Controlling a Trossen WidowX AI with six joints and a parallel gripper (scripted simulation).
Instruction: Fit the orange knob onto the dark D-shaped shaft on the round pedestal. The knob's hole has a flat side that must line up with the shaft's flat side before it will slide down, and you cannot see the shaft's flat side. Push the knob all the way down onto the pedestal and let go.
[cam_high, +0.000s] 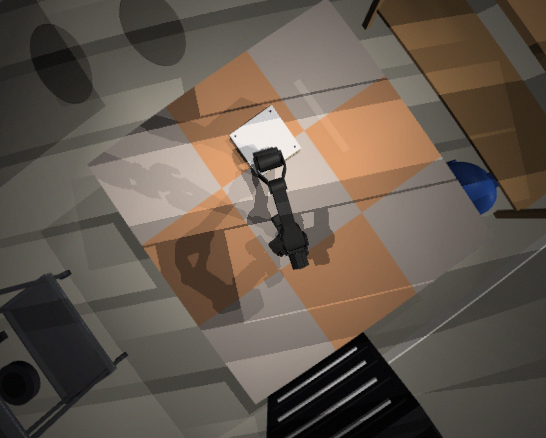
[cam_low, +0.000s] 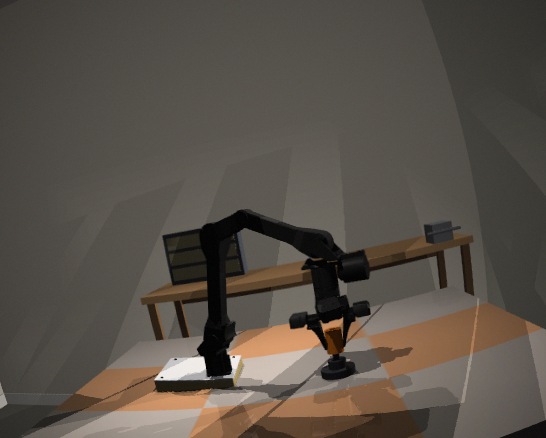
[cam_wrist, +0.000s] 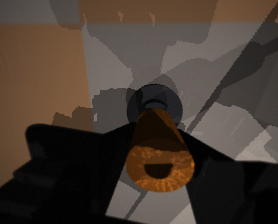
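Right now the orange knob is 20 mm above my gripper tip. Round my gripper tip: round dark pedestal 40 mm below.
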